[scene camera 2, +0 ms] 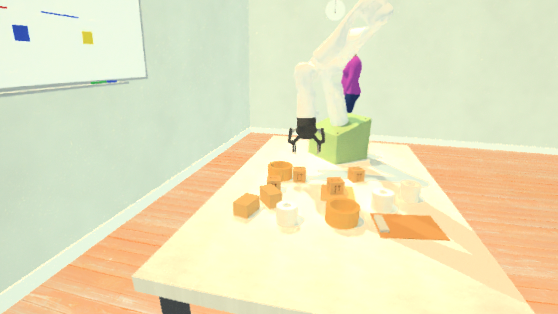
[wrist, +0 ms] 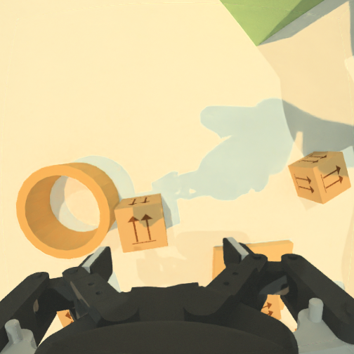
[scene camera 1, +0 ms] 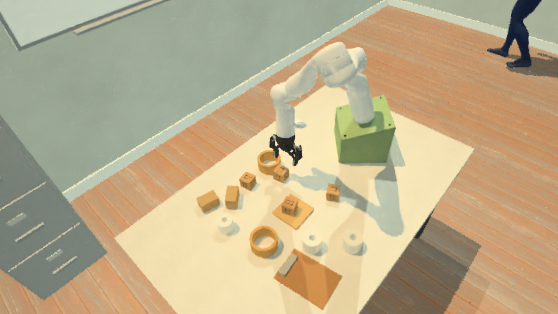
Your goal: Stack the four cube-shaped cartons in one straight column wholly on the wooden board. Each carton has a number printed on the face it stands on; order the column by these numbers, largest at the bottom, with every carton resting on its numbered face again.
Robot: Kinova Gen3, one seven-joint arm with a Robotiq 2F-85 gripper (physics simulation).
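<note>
My gripper is open and empty, high above the table. One carton sits on the wooden board; a finger partly covers it in the wrist view. A second carton is on the table close beside the far orange ring, ahead of the fingertips in the wrist view. A third carton stands left of it. A fourth carton stands to the right. The numbered faces are hidden.
The far orange ring nearly touches the second carton. Two plain boxes lie left. A near orange ring, white rolls and a clipboard are nearer the front. The green base stands behind.
</note>
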